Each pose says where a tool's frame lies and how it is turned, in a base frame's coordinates. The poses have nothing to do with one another.
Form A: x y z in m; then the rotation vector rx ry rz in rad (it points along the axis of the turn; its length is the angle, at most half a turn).
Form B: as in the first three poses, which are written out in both.
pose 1, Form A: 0.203, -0.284, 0.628, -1.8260, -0.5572, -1.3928
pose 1, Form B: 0.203, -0.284, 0.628, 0.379, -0.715, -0.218, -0.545
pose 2, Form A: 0.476, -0.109, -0.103, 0.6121, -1.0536, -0.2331
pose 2, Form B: 0.476, -0.109, -0.103, 0.814, 0.287, -0.494, -0.109
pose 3, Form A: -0.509, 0.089, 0.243, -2.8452, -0.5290, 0.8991
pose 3, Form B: -0.509, 0.089, 0.243, 0.056, -0.937, -0.174, 0.296
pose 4, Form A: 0.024, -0.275, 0.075, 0.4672, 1.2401, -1.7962
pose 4, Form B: 0.024, -0.275, 0.075, 0.439, 0.188, 0.499, -0.723
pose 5, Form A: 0.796, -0.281, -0.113, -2.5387, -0.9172, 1.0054
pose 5, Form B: 0.796, -0.281, -0.113, 0.130, -0.874, -0.316, 0.346
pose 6, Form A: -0.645, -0.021, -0.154, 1.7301, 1.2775, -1.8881
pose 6, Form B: -0.645, -0.021, -0.154, 0.139, 0.599, 0.442, -0.653
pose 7, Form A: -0.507, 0.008, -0.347, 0.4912, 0.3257, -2.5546
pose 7, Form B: -0.507, 0.008, -0.347, 0.257, 0.181, 0.120, -0.942
